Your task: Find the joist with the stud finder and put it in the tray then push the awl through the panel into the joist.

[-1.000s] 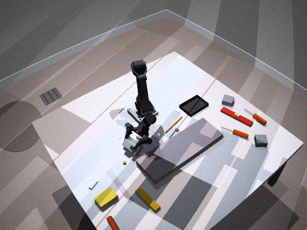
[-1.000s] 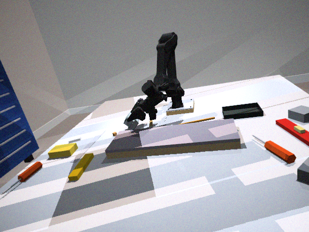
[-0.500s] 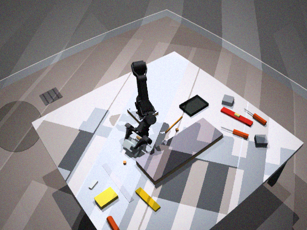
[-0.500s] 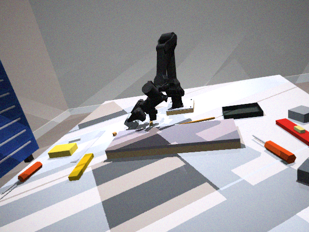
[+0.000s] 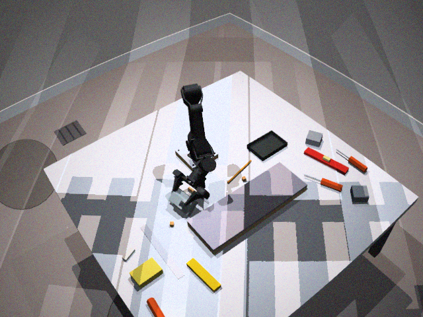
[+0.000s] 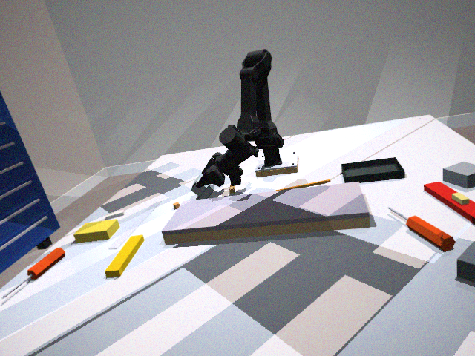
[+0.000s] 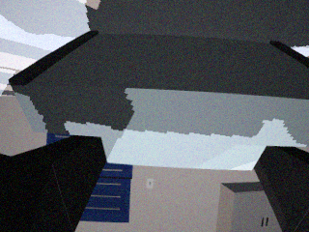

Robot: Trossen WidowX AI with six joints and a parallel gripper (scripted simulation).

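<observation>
Right now the stud finder is 2 cm ahead of my gripper tip and 1 cm below it. Round my gripper tip: awl (10 cm to the left, 5 cm below, 2 cm ahead); yellow block (31 cm to the right, 15 cm ahead, 5 cm below); pencil (33 cm to the left, 6 cm below, 4 cm ahead).
</observation>
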